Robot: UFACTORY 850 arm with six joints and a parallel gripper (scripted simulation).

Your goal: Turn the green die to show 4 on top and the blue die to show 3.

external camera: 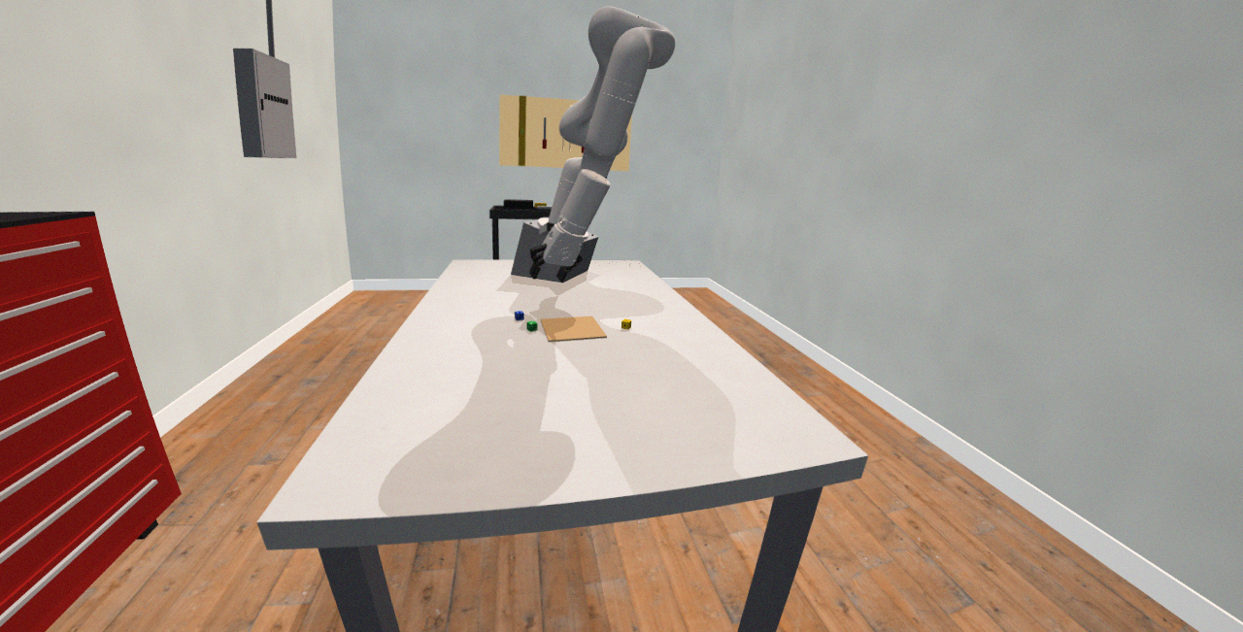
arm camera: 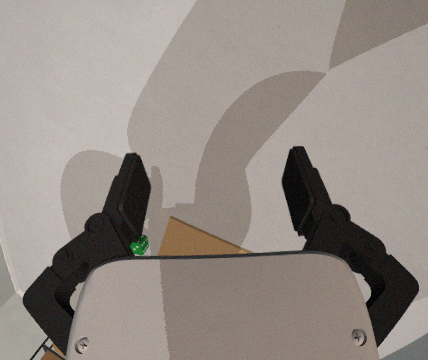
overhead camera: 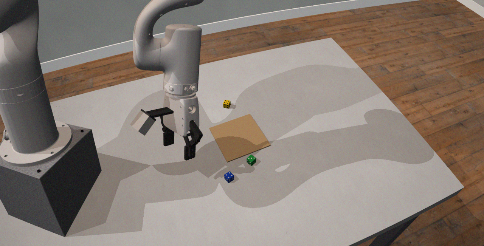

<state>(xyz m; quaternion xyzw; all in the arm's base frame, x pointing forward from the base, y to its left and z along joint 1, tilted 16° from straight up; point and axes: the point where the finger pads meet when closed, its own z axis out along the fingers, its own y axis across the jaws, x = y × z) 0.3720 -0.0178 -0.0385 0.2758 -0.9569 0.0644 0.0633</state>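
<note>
Now: hand 12 cm short of the blue die, 8 cm above it and 6 cm to the left of it. The rest, counted from my hand: tan mat: 18 cm ahead, 9 cm below, 8 cm to the left; yellow die: 21 cm to the left, 16 cm ahead, 8 cm below; green die: 19 cm ahead, 8 cm below, 2 cm to the right.
</note>
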